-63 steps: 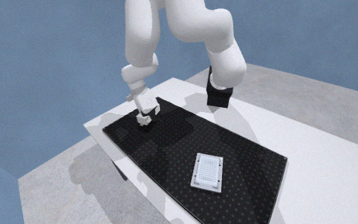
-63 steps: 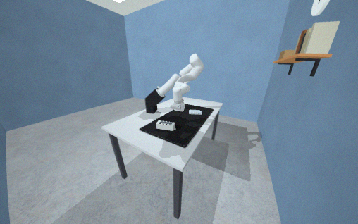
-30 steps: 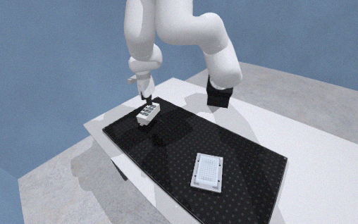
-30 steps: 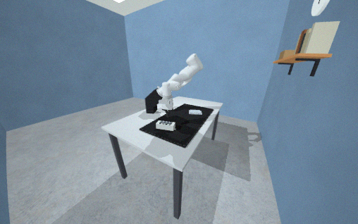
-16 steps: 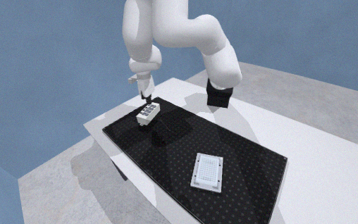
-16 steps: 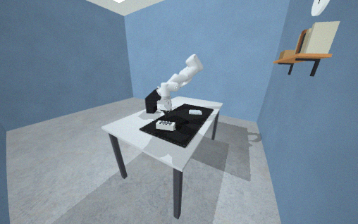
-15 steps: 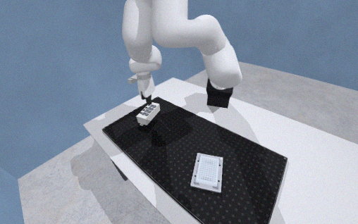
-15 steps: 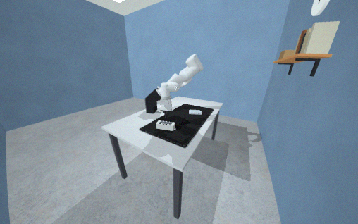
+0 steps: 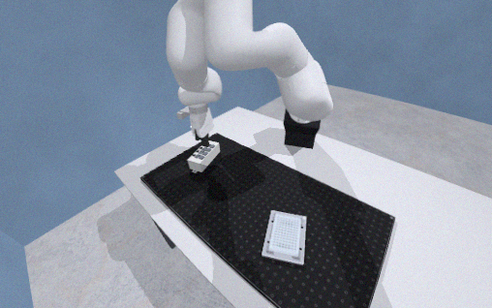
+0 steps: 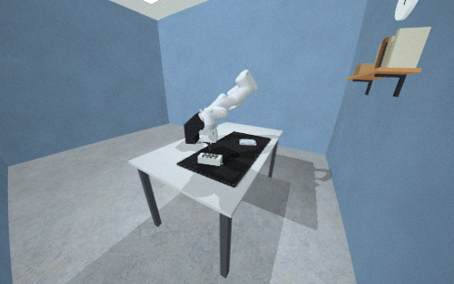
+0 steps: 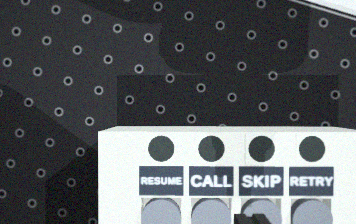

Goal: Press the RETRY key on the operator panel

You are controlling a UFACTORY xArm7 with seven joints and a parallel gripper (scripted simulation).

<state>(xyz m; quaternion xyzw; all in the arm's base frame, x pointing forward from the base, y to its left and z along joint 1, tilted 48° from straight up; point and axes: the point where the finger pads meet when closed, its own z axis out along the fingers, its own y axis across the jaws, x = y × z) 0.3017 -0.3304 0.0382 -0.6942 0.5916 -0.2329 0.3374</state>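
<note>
Now: hand 7 cm above the operator panel. Round my hand: white well plate (49 cm to the left, 11 cm ahead, 9 cm below).
</note>
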